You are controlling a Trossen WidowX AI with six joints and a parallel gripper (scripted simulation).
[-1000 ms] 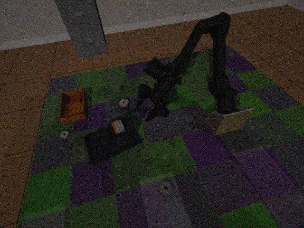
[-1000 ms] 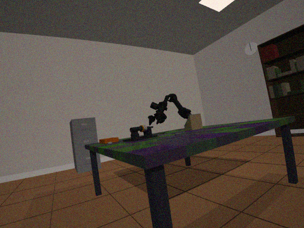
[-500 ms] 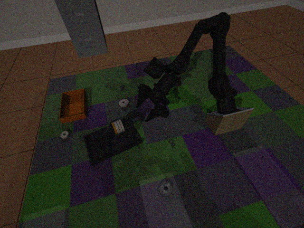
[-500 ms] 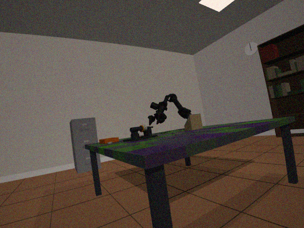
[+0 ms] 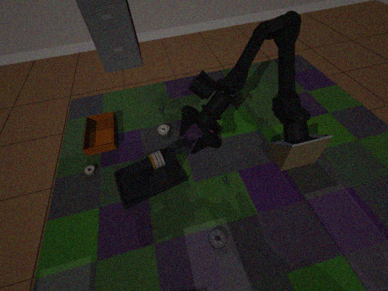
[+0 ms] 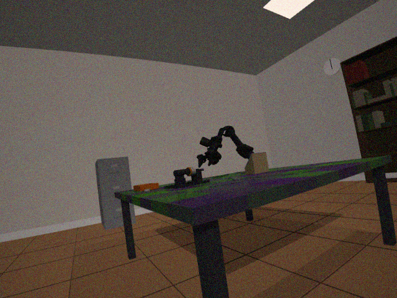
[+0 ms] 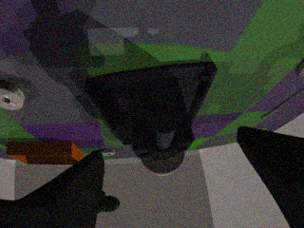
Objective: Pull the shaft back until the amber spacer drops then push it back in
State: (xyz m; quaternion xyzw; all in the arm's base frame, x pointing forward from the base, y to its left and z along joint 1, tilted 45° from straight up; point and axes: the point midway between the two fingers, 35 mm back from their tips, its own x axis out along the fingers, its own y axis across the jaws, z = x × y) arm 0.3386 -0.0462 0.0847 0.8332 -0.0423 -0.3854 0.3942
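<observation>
My gripper tip is 100 mm short of the dark shaft, 20 mm to the right of it and 20 mm above it. The rest, counted from my gripper tip: small nut 60 mm ahead, 320 mm to the right, 90 mm below; then amber spacer 120 mm ahead, 30 mm to the left, 20 mm below; then orange tray 330 mm ahead, 240 mm to the right, 90 mm below.
</observation>
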